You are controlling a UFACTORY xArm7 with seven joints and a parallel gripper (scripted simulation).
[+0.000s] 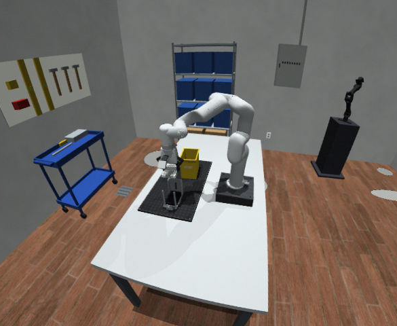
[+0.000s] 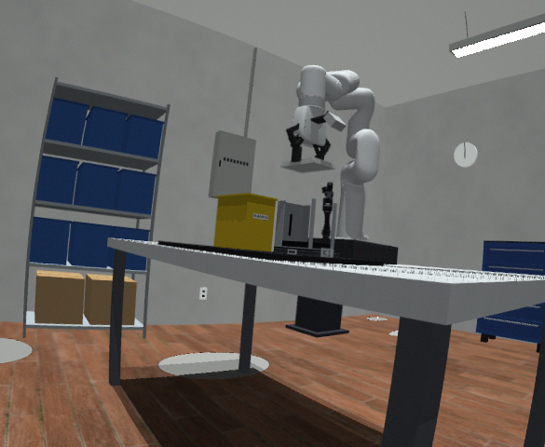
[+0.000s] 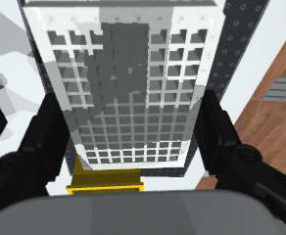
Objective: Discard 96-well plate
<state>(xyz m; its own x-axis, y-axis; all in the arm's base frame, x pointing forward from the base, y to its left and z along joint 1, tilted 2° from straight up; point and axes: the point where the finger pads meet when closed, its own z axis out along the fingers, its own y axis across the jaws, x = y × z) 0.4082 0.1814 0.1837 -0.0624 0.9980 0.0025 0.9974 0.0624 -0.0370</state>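
Now: hand 33 cm to the left of the yellow plastics bin W1, 17 cm above it and 3 cm past it. Also, from my hand: white 96-well plate (1 cm below).
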